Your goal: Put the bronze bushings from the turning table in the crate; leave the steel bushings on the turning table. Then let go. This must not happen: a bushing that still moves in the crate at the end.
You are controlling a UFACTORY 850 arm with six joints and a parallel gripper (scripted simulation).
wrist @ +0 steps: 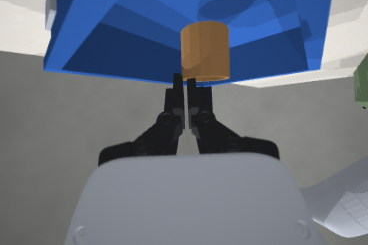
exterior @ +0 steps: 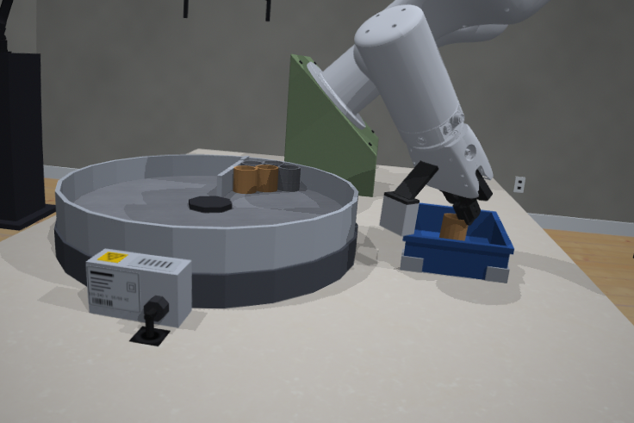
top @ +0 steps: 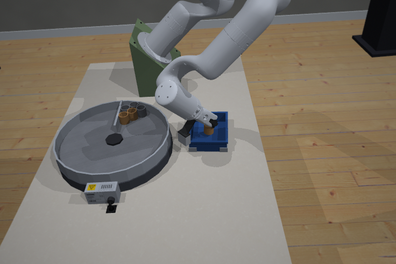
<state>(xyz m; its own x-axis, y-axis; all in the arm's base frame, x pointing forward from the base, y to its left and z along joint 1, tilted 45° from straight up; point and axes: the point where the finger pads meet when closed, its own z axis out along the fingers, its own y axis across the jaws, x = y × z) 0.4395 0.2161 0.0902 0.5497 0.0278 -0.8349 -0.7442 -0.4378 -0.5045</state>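
The blue crate is 1 cm behind my hand, 1 cm to the right of it and 5 cm below it. Round my hand: grey turning table: 3 cm ahead, 37 cm to the right, 2 cm below.
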